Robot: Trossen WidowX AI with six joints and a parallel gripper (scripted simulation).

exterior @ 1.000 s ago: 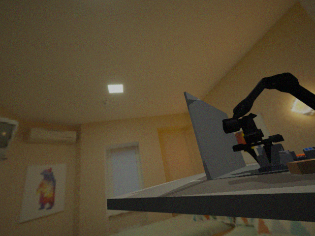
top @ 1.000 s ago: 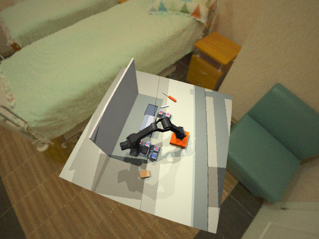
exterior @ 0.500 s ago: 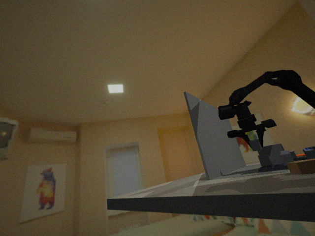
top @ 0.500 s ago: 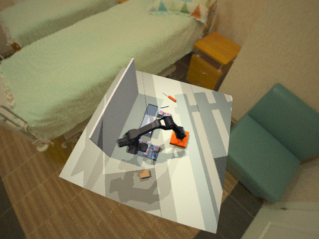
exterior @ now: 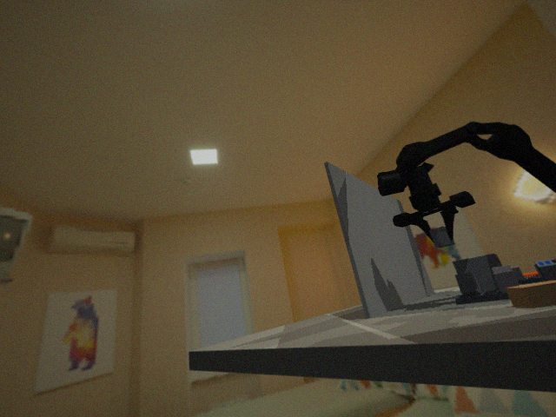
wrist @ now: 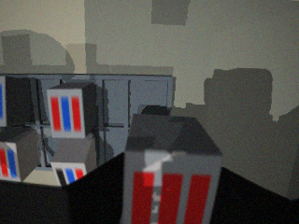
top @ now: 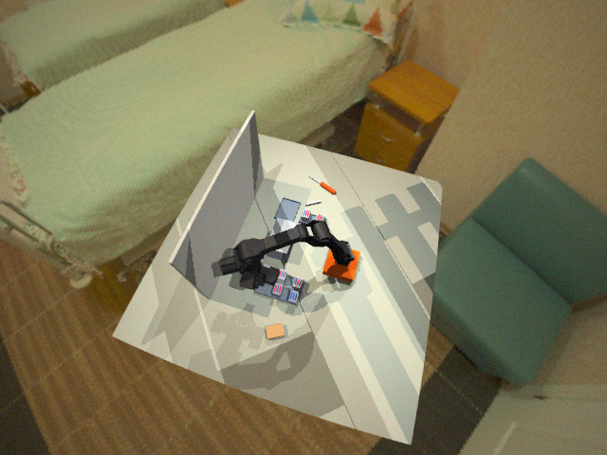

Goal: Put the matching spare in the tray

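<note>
Now: the flat grey tray 42 cm to the right of my gripper tip and 14 cm below it. From my gripper tip the other things lie so: grey upright panel 23 cm to the right, 19 cm ahead, 8 cm above; orange-brown block 17 cm to the left, 13 cm below, 12 cm behind; tall grey mounted unit 22 cm to the right, 9 cm below, 3 cm behind.
</note>
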